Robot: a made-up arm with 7 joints. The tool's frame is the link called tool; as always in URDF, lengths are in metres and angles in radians. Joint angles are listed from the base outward. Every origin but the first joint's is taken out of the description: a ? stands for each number. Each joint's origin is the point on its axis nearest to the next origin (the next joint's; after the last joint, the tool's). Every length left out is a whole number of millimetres.
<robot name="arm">
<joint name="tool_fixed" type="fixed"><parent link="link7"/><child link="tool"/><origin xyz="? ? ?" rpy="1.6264 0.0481 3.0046"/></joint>
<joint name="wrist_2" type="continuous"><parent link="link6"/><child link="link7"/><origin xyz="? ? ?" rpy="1.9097 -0.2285 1.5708"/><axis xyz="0 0 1"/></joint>
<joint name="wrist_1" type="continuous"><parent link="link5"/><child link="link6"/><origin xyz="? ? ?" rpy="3.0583 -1.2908 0"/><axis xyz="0 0 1"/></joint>
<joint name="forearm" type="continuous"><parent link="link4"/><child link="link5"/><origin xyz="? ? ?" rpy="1.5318 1.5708 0"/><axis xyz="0 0 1"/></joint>
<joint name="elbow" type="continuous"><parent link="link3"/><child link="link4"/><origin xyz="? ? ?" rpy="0.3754 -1.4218 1.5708"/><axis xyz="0 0 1"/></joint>
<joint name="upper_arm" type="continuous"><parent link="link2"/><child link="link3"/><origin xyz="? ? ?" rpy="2.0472 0.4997 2.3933"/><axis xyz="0 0 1"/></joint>
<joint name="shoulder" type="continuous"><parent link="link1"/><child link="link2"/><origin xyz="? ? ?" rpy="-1.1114 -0.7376 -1.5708"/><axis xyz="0 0 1"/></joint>
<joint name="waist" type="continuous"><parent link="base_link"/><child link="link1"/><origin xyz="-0.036 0.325 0.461" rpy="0.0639 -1.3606 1.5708"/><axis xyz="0 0 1"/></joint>
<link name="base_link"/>
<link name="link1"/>
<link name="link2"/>
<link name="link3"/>
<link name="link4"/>
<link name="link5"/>
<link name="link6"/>
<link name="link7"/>
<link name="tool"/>
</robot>
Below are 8 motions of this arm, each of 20 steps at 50 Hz.
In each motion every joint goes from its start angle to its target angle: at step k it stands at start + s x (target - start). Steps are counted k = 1, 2, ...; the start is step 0. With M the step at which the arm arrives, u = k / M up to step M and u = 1 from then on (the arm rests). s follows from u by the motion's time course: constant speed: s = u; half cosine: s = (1 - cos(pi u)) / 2; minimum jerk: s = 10 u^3 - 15 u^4 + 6 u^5.
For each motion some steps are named. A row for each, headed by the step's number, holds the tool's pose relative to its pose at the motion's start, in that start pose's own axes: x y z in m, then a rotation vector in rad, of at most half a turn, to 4 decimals.
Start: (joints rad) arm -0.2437 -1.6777 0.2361 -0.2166 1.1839 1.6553 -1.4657
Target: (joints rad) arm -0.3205 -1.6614 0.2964 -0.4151 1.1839 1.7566 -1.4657
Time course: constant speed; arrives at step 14
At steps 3, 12, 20:
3: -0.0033 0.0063 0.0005 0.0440 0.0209 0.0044
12: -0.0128 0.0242 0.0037 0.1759 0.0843 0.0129
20: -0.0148 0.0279 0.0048 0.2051 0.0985 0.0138

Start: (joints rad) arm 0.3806 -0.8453 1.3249 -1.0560 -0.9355 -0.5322 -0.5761
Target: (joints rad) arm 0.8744 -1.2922 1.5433 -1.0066 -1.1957 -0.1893 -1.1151
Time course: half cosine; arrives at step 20
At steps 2, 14, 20:
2: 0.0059 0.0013 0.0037 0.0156 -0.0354 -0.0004
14: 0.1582 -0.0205 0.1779 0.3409 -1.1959 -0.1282
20: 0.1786 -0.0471 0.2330 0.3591 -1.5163 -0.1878

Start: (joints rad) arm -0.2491 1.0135 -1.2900 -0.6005 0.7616 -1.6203 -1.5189
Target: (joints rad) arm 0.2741 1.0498 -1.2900 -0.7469 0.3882 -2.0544 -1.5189
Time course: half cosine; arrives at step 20
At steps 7, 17, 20:
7: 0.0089 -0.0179 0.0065 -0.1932 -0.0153 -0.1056
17: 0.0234 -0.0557 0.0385 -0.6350 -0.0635 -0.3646
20: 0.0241 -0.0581 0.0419 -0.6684 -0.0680 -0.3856

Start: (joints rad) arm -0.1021 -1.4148 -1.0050 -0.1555 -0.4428 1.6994 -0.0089
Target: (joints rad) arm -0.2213 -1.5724 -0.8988 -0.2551 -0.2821 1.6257 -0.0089
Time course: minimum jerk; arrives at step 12
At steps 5, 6, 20:
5: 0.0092 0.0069 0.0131 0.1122 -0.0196 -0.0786
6: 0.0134 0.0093 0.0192 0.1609 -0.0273 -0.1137
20: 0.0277 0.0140 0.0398 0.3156 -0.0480 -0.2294

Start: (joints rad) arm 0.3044 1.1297 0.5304 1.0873 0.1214 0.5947 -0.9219
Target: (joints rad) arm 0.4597 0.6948 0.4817 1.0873 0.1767 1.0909 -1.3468
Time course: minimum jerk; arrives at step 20
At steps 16, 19, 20:
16: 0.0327 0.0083 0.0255 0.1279 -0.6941 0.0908
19: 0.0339 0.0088 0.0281 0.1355 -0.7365 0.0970
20: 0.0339 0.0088 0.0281 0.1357 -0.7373 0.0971

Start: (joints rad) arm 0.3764 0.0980 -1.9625 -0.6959 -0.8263 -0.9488 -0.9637
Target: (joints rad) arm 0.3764 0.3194 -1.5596 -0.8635 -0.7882 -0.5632 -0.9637
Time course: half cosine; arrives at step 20
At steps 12, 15, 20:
12: 0.0289 0.0338 0.0239 0.2988 -0.1734 0.0251
15: 0.0371 0.0423 0.0347 0.3918 -0.2375 0.0397
20: 0.0427 0.0479 0.0437 0.4605 -0.2879 0.0526

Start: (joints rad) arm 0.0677 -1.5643 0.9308 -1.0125 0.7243 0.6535 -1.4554
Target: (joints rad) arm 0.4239 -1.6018 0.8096 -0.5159 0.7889 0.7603 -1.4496
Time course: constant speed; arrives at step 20
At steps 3, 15, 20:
3: 0.0084 -0.0044 0.0077 -0.0130 -0.0424 -0.0511
15: 0.0367 -0.0283 0.0413 -0.0565 -0.2012 -0.2671
20: 0.0455 -0.0412 0.0559 -0.0713 -0.2616 -0.3618

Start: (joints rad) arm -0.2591 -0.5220 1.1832 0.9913 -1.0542 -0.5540 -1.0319
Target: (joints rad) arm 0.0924 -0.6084 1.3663 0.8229 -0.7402 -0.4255 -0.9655
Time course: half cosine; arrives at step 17
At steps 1, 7, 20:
1: -0.0007 -0.0001 -0.0004 0.0012 0.0069 -0.0005
7: -0.0286 -0.0019 -0.0101 0.0594 0.2923 -0.0219
20: -0.0700 0.0012 -0.0043 0.2099 0.8002 -0.0593

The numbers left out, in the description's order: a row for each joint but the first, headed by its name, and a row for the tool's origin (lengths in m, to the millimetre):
tool: -0.007 -0.082 0
wrist_2: 0.058 -0.018 0
wrist_1: -0.056 0.033 0
forearm: 0.006 -0.037 0
elbow: 0.027 0.018 0
upper_arm: 0.003 -0.034 0
shoulder: 0.122 0.126 0

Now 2 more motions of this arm.
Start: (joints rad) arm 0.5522 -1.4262 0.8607 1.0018 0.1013 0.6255 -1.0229
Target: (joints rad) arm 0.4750 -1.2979 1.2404 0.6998 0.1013 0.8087 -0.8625
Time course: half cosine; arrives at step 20
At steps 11, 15, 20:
11: -0.0101 0.0473 0.0315 0.3071 0.1122 0.0196
15: -0.0124 0.0663 0.0500 0.4514 0.1521 0.0309
20: -0.0129 0.0753 0.0605 0.5272 0.1695 0.0373

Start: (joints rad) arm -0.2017 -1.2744 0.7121 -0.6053 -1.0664 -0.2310 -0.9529
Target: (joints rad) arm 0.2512 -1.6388 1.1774 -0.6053 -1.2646 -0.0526 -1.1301
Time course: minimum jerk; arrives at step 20
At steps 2, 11, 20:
2: 0.0020 -0.0009 -0.0001 -0.0014 -0.0083 -0.0050
11: 0.1217 -0.0964 0.0182 -0.1808 -0.5678 -0.3085
20: 0.1699 -0.1887 0.0579 -0.4045 -0.9291 -0.4656

